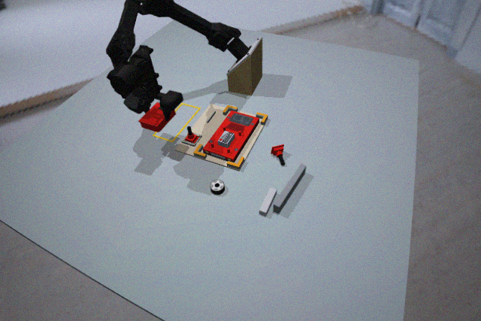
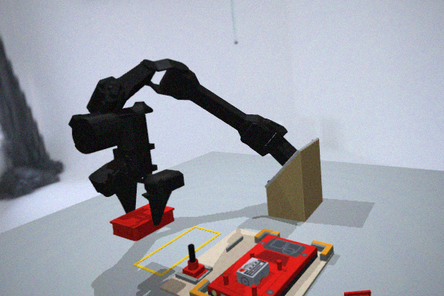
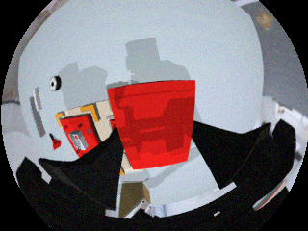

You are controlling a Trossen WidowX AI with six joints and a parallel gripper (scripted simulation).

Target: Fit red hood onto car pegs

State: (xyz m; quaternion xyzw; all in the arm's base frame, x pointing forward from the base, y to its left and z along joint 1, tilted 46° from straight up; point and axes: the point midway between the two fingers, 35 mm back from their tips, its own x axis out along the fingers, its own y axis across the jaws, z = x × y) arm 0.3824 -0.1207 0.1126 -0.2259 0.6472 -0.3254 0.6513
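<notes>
The grey engine block is 21 cm to the left of my gripper tip, 8 cm below it and 3 cm behind it. From my gripper tip the other things lie so: black-and-white wheel: 23 cm to the left, 13 cm ahead, 10 cm below; red hood: 1 cm above.
</notes>
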